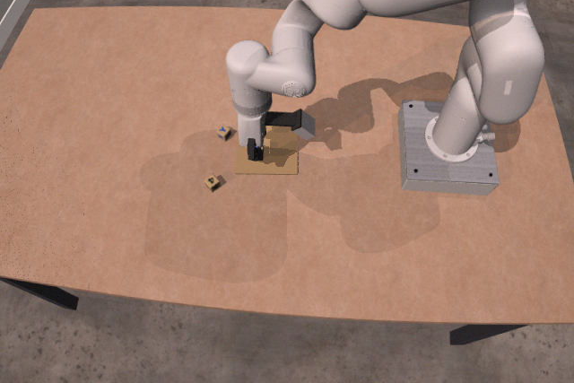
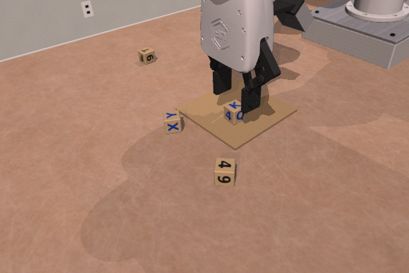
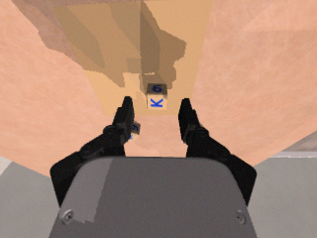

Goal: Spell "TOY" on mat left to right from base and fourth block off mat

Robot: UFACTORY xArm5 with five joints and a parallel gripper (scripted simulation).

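Now: hand 4 cm above the O block. Round my hand: tan mat 2 cm behind, 2 cm to the right, 5 cm below; T block 3 cm behind, 28 cm to the right, 4 cm below.
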